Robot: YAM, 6 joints.
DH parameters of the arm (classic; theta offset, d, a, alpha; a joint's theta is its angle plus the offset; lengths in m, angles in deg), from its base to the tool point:
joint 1: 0 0.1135 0.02 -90
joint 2: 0 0 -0.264 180
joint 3: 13.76 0 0.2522 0
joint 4: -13.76 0 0.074 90
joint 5: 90 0 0 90
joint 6: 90 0.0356 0 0
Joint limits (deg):
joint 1: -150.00..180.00
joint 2: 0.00..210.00
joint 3: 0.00..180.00
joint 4: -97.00..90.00
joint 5: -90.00..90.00
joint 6: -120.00..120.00
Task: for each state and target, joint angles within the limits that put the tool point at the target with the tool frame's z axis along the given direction. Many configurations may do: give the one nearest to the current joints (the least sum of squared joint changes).
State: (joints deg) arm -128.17 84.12 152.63 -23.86 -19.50 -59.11
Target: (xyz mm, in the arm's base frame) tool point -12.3 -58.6 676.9 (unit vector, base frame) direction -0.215 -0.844 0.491
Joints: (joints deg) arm -99.24 77.06 152.47 -45.91 4.40 -59.11
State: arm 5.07 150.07 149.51 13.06 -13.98 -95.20
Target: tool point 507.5 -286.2 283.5 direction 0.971 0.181 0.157
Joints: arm -31.75 143.33 127.58 27.89 -41.66 -95.20
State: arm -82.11 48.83 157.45 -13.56 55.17 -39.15
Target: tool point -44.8 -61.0 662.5 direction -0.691 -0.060 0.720
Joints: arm -108.94 64.37 109.71 23.34 39.37 -39.15
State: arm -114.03 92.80 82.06 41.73 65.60 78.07
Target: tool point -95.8 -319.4 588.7 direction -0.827 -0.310 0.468
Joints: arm -102.14 97.93 119.33 23.05 48.04 78.07
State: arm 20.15 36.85 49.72 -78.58 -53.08 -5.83
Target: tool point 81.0 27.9 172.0 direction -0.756 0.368 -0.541
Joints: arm 7.81 75.23 29.85 -96.88 -27.86 -5.83
